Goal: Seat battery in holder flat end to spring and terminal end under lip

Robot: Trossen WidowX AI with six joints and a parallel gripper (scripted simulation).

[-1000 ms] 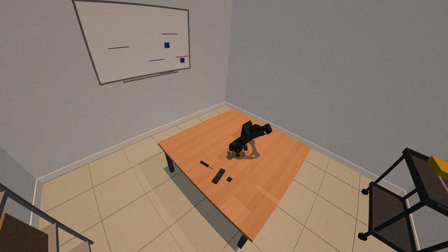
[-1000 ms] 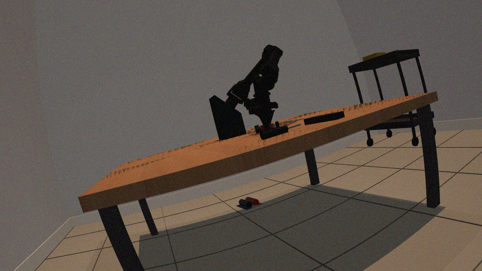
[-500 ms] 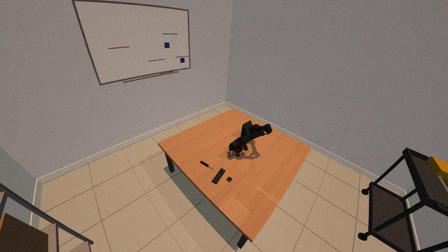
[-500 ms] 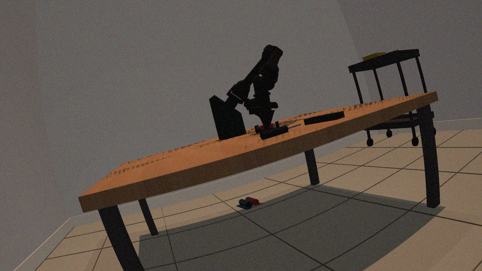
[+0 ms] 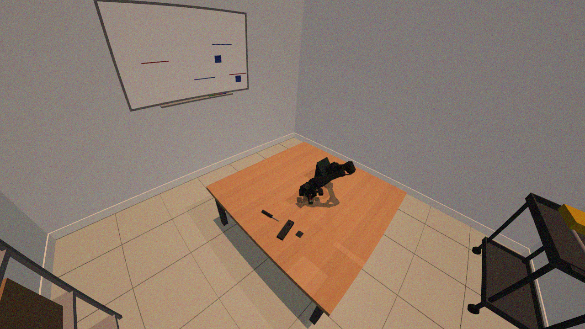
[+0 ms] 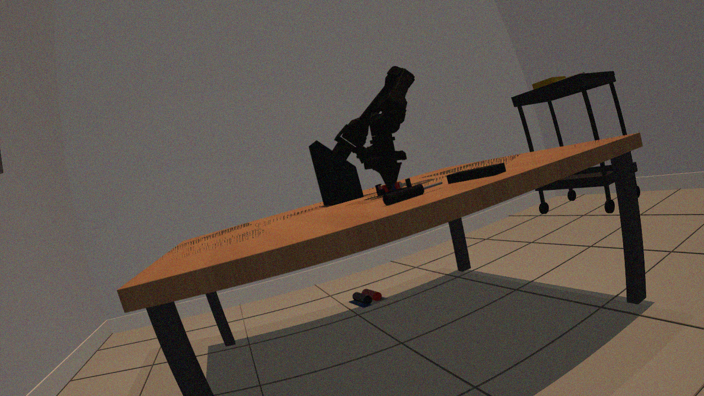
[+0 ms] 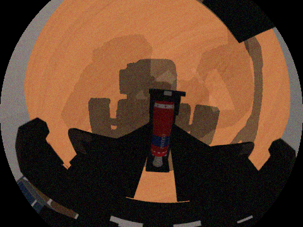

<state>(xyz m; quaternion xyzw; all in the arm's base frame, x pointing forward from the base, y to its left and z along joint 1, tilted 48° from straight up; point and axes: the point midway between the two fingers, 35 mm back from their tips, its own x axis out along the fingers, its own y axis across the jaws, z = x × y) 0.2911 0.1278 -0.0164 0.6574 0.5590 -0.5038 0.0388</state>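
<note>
Now: the battery 10 mm above my gripper tip. From my gripper tip the other things lie so: black battery cover: 300 mm ahead, 180 mm to the left, 10 mm below; then black screwdriver: 350 mm ahead, 50 mm to the right; then black remote: 350 mm ahead, 100 mm to the left, 10 mm above.
</note>
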